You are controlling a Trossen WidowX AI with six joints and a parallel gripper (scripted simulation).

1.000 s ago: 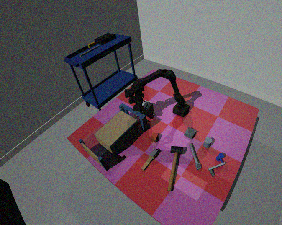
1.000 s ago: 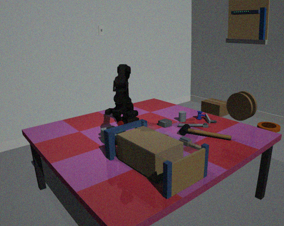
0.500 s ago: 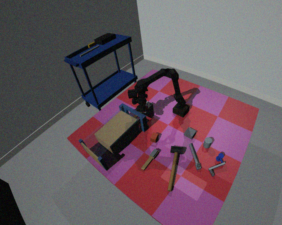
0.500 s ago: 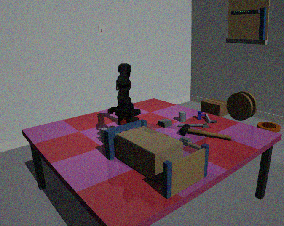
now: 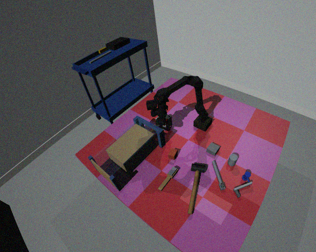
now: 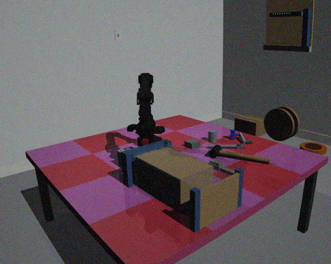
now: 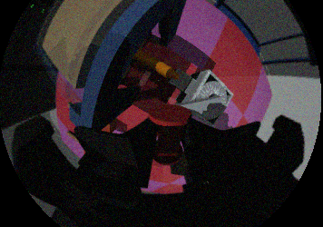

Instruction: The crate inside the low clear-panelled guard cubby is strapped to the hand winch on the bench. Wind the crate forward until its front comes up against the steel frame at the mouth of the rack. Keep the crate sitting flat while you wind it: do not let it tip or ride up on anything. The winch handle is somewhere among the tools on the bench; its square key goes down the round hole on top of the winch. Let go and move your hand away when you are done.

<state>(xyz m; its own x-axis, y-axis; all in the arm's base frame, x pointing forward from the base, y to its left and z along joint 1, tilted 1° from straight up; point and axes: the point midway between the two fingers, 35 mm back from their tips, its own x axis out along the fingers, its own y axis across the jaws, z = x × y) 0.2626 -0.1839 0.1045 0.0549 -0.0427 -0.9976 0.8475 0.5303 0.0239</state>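
My gripper tip is 30 mm past the red-knobbed winch handle, 20 mm to the left of it and 20 mm above it. Also, from my gripper tip: frame 80 mm ahead, 60 mm to the right, 20 mm below; then red knob 10 mm to the left, 10 mm behind, 10 mm above; then grey winch 90 mm below, 90 mm behind, 70 mm to the right.
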